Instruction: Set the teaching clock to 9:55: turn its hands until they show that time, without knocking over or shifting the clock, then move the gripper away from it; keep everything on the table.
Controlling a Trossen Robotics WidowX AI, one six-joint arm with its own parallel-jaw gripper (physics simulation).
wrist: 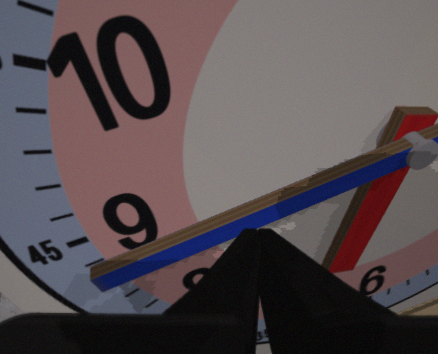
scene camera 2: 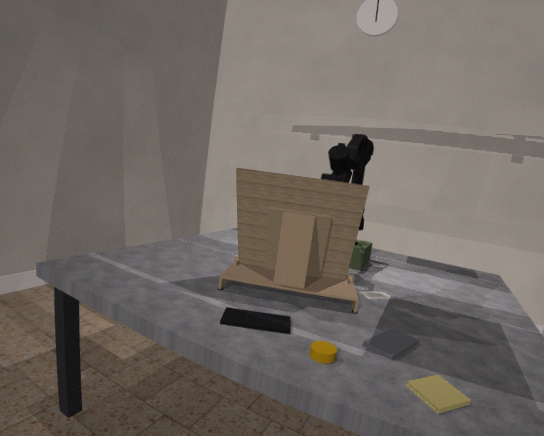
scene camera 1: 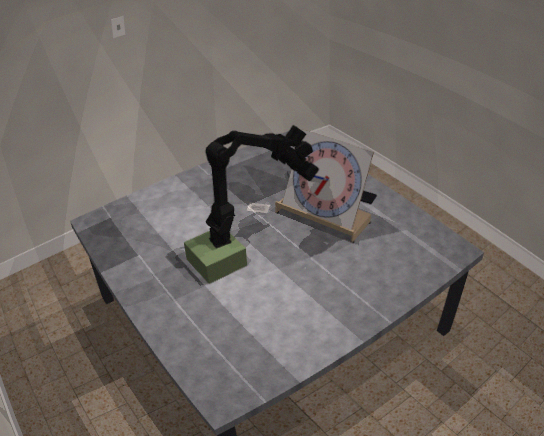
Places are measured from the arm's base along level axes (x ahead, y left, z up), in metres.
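Where they show: gripper, fingertip midpoint: (wrist: 256,242) (scene camera 2: 322,225); arm's base, origin of the base link: (scene camera 1: 220,240).
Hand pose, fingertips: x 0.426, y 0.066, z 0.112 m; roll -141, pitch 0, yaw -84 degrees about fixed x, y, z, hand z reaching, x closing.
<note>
Each offset is from my fingertips to the top centre of the thing.
The teaching clock (scene camera 1: 341,167) (scene camera 2: 255,200) (wrist: 280,100) stands upright on its wooden base; its back faces scene camera 2. The long blue hand @[0.005 m right, 0.016 m ahead, 0.004 m down] (scene camera 1: 319,177) (wrist: 310,197) points a little below the 9, between 8 and 9. The short red hand @[0.049 m right, 0.030 m ahead, 0.000 m up] (scene camera 1: 321,186) (wrist: 375,215) points down and left, near the 7. My gripper (scene camera 1: 314,176) (wrist: 256,242) is shut and empty. Its fingertips are at the lower edge of the blue hand, about midway along it, in the wrist view; whether they touch it is unclear. The fingers hide part of the 8 and the 7. The board hides the fingertips in scene camera 2.
The arm's green base block (scene camera 1: 215,260) (scene camera 2: 361,256) stands before the clock. A small pale flat item @[0.147 m left, 0.156 m back, 0.198 m down] (scene camera 1: 258,207) (scene camera 2: 376,295) lies beside it. Behind the clock lie a black bar @[0.001 m right, 0.262 m ahead, 0.192 m down] (scene camera 1: 369,197) (scene camera 2: 256,320), an orange disc @[0.172 m left, 0.284 m ahead, 0.180 m down] (scene camera 2: 323,352), a grey slab @[0.268 m left, 0.133 m ahead, 0.190 m down] (scene camera 2: 392,343) and a yellow pad @[0.383 m left, 0.262 m ahead, 0.188 m down] (scene camera 2: 439,394).
</note>
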